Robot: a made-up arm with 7 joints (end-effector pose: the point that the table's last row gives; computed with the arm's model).
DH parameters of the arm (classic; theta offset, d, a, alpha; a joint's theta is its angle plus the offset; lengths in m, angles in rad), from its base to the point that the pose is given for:
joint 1: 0 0.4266 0 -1.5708
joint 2: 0 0 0 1.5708
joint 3: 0 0.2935 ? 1.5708
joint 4: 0 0 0.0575 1.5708
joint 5: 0 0.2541 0 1.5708
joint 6: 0 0 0.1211 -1.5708
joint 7: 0 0.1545 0 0
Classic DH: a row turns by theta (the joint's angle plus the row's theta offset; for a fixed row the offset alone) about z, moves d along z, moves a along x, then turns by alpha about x.
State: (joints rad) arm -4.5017 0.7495 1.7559 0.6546 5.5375 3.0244 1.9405
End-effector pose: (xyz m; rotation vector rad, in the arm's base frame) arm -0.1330 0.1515 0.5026 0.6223 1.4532 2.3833
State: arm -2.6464 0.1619 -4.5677 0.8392 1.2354 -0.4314 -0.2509
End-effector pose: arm 0.0748 -0.4142 0.5566 1.1856 -2.3075 1.3797
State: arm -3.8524 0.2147 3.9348 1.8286 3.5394 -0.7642 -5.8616
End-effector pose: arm 0.3004 0.1413 0.7097 0.3340 1.9366 0.6368
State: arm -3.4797 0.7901 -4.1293 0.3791 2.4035 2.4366 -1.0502
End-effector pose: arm 0.0106 -0.2049 0.7438 0.0841 -0.3700 -1.7516
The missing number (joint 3, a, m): 0.0476
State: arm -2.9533 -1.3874 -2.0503 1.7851 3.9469 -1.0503 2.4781
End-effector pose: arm 0.1990 0.3608 0.4682 -1.3047 -0.5483 0.5836
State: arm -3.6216 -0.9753 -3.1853 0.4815 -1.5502 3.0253 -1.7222
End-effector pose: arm 0.1638 -0.2483 0.4300 0.6055 -0.2041 2.3647
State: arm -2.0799 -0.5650 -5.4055 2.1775 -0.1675 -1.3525 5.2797
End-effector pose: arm 0.1996 0.2330 0.9235 -0.7236 0.6710 0.8522
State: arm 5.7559 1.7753 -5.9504 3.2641 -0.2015 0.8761 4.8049
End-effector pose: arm 0.6168 -0.3772 0.2970 2.3899 1.0971 0.5647
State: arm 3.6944 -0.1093 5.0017 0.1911 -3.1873 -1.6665 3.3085
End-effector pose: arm 0.0288 0.0055 0.5854 0.6441 1.5982 -0.4634
